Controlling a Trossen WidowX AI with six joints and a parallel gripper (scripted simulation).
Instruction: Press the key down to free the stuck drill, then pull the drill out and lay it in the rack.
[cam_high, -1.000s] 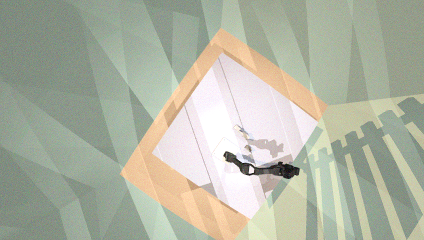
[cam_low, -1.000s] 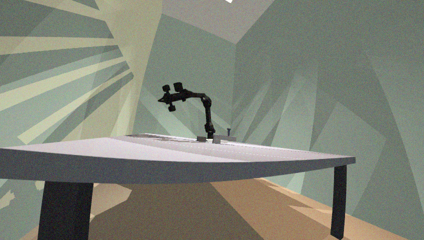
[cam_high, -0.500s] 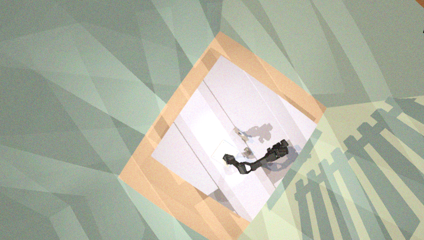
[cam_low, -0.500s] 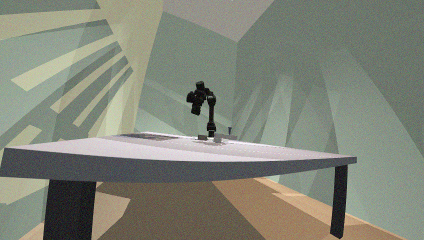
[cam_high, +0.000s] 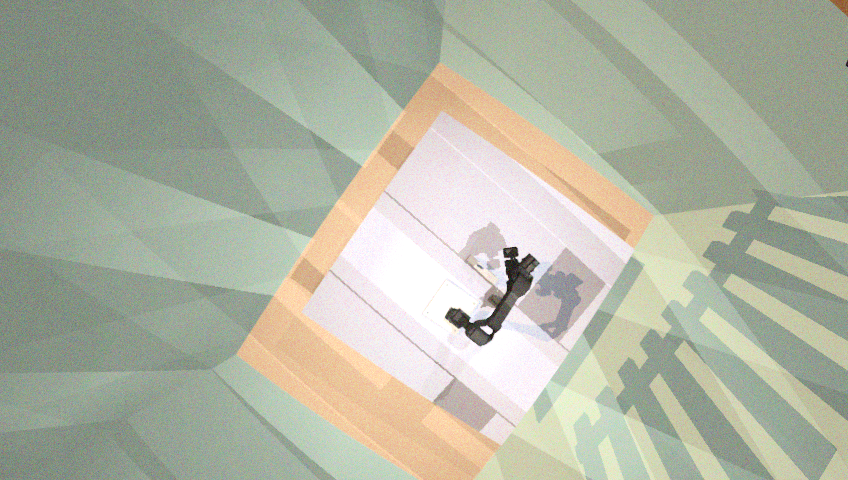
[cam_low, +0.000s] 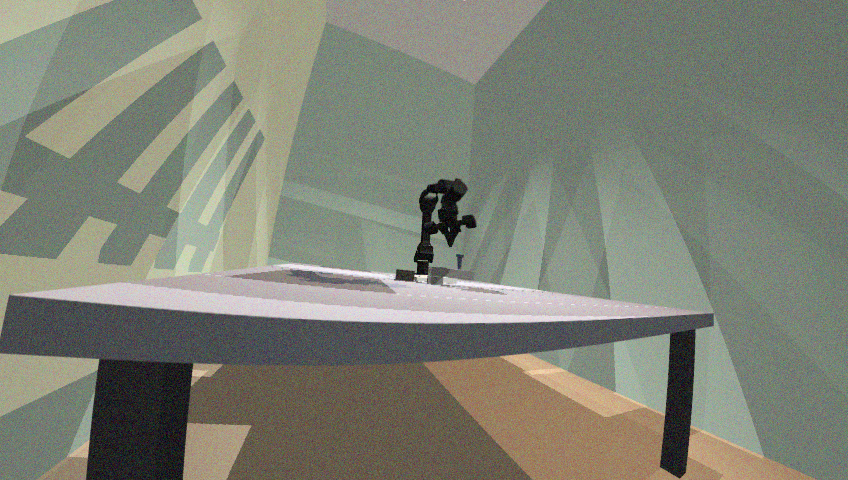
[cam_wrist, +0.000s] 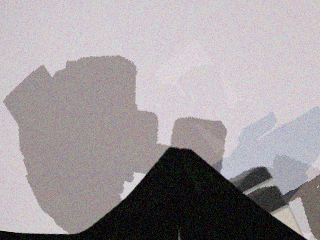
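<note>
Now: the key 8 cm behind my gripper tip, 11 cm to the left of it and 5 cm below it. The rest, counted from my gripper tip: dark block 20 cm behind, 7 cm to the right, 12 cm below; drill 9 cm behind, 5 cm to the left, 9 cm below.
</note>
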